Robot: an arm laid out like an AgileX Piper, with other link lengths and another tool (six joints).
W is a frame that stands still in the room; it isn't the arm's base.
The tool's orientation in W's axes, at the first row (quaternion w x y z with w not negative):
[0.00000, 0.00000, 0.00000, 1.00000]
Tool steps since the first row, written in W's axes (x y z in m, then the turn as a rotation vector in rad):
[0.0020, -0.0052, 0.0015, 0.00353, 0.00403, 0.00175]
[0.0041, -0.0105, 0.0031, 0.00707, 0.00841, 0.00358]
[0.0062, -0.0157, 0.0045, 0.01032, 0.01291, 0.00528]
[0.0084, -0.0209, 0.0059, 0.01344, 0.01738, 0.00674]
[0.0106, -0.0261, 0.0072, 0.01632, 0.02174, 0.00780]
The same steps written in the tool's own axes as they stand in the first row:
[-0.0020, 0.0052, 0.0015, -0.00353, -0.00403, 0.00175]
[-0.0041, 0.0105, 0.0031, -0.00707, -0.00841, 0.00358]
[-0.0062, 0.0157, 0.0045, -0.01032, -0.01291, 0.00528]
[-0.0084, 0.0209, 0.0059, -0.01344, -0.01738, 0.00674]
[-0.0106, 0.0261, 0.0072, -0.01632, -0.02174, 0.00780]

